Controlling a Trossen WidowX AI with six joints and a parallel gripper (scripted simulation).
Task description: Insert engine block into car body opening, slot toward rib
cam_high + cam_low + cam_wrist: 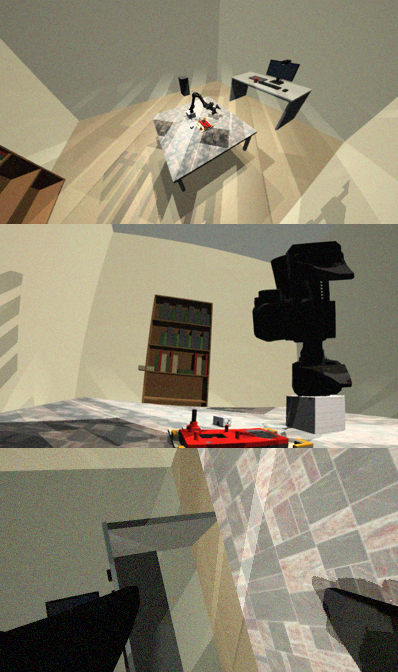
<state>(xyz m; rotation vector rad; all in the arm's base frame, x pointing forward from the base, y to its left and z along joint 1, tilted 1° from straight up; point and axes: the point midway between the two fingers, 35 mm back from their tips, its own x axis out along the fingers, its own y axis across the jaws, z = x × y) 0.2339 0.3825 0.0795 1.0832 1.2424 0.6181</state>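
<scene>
Right now my gripper tip is 30 mm short of the grey engine block, 490 mm to the left of it and 160 mm above it. Round my gripper tip: black upright peg (120 mm ahead, 370 mm to the right, 130 mm below).
</scene>
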